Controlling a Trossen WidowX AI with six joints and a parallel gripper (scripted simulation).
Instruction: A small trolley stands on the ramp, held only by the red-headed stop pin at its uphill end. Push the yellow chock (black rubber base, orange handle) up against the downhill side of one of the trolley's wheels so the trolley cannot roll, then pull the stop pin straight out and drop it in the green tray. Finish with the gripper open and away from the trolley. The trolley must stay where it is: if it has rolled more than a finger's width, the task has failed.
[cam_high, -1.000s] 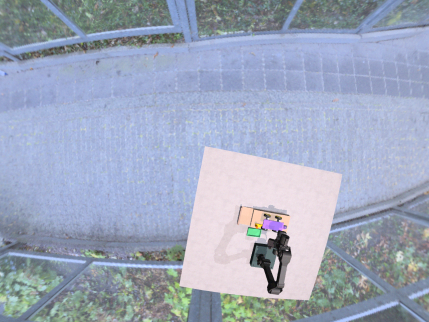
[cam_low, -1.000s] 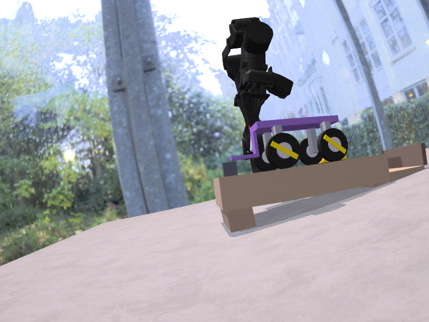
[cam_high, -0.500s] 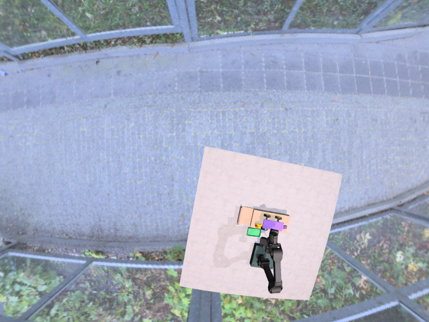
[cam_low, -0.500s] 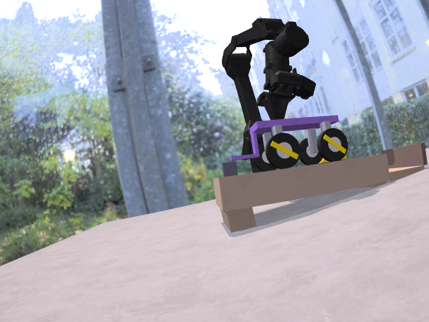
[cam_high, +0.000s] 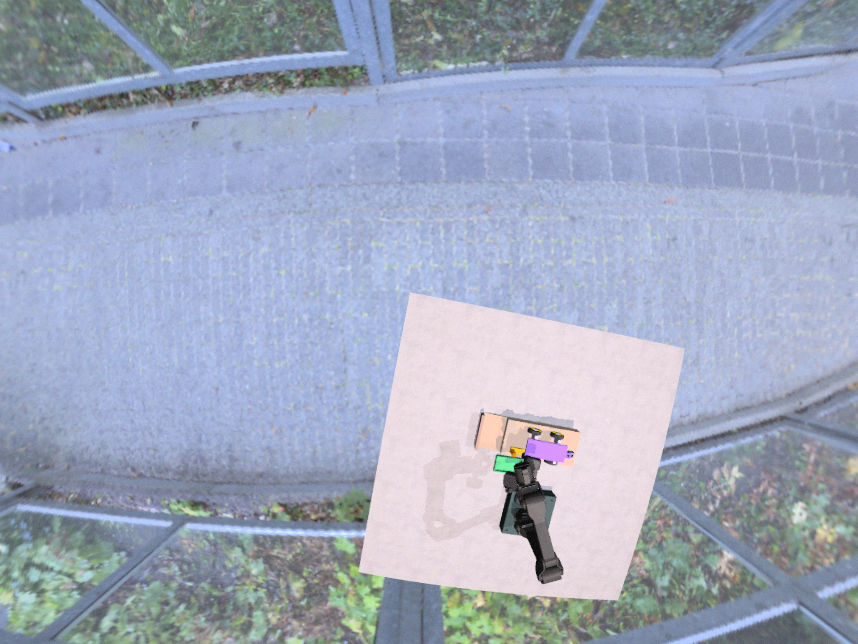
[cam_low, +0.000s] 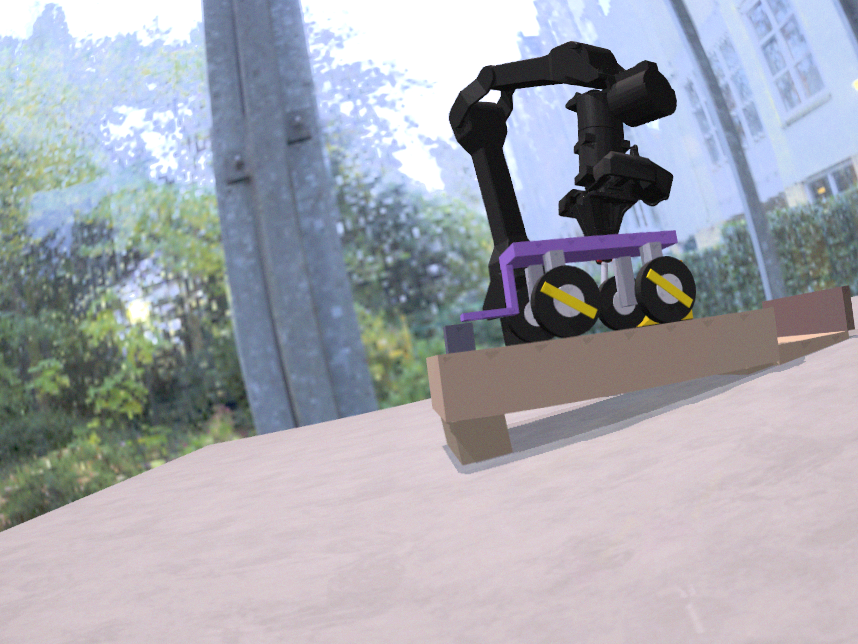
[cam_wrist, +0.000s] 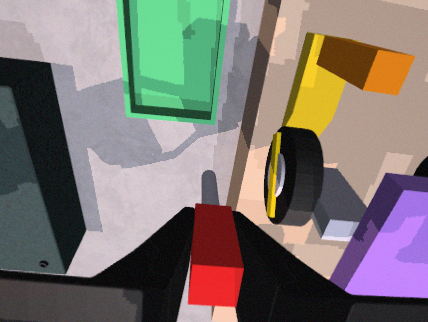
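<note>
Now: gripper tip 15 cm above the green tray, 4 cm to the right of it and 3 cm past it. From my gripper tip the other things lie so: red-headed stop pin right at my gripper tip; tan ramp 10 cm below, 9 cm ahead, 8 cm to the right; purple trolley 9 cm ahead, 7 cm to the right, 3 cm below.
</note>
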